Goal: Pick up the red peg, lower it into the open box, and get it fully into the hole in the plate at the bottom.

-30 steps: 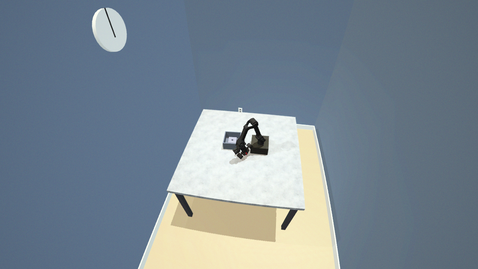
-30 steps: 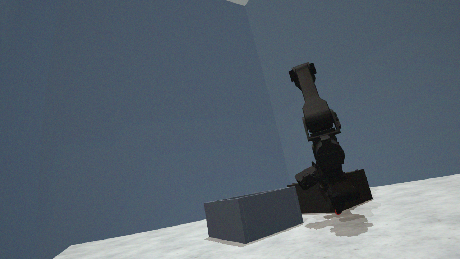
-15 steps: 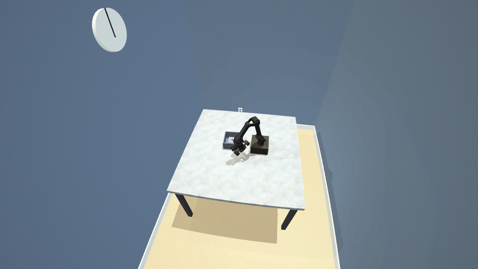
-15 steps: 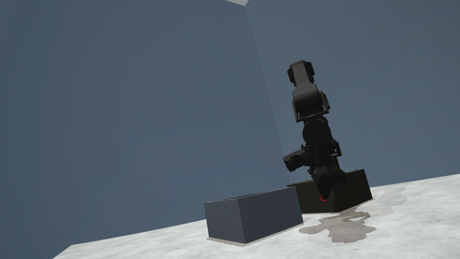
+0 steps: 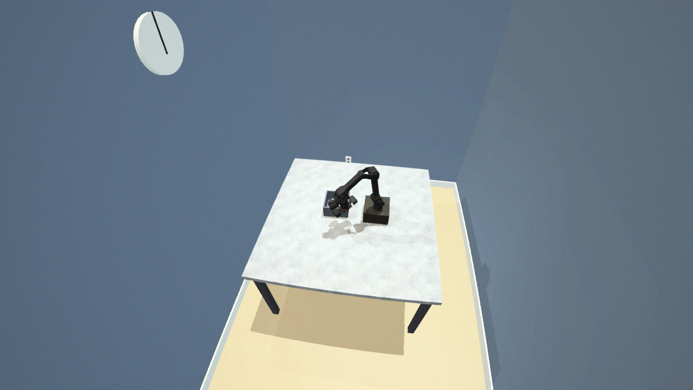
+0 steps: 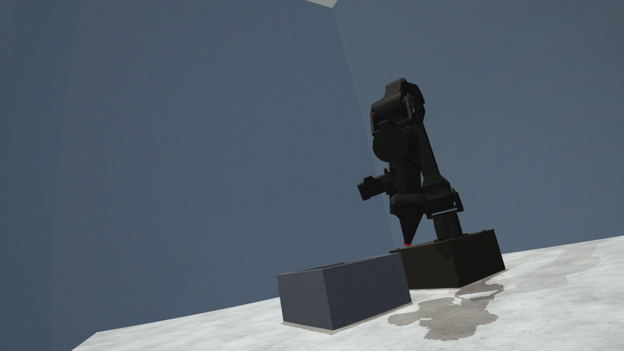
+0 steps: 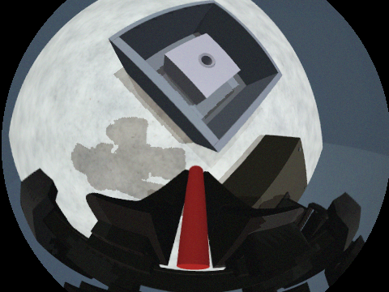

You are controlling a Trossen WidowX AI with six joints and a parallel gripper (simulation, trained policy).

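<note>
The grey box lies 12 cm to the right of my gripper tip, 9 cm below it and 9 cm ahead of it. From my gripper tip the other things lie so: red peg: 3 cm above, 1 cm to the left.
</note>
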